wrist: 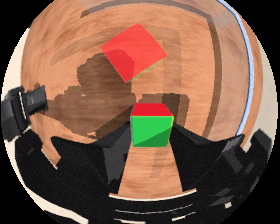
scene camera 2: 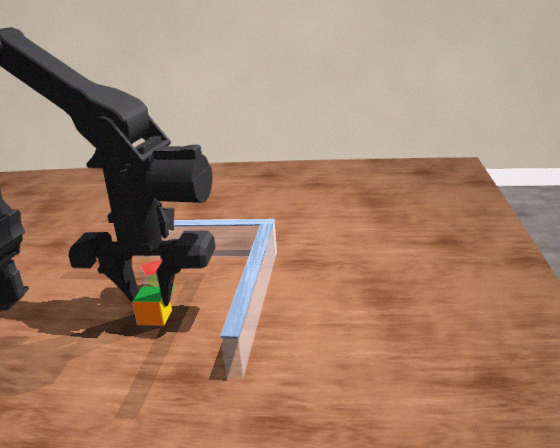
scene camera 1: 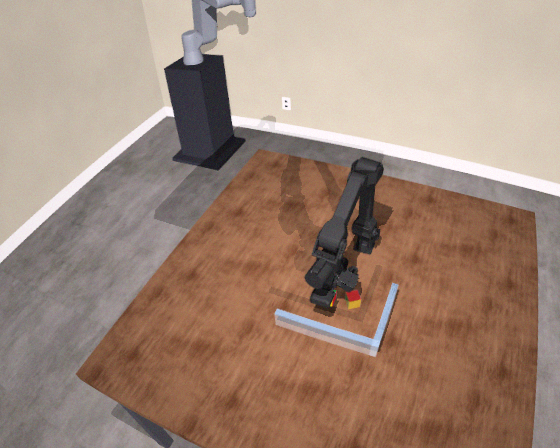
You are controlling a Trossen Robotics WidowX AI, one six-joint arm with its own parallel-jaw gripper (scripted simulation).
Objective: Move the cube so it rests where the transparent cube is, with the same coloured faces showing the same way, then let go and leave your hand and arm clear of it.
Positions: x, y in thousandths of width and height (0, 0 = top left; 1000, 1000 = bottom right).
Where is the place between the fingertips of the gripper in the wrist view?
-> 538, 556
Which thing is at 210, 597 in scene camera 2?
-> The gripper.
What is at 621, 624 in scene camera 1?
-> The gripper.
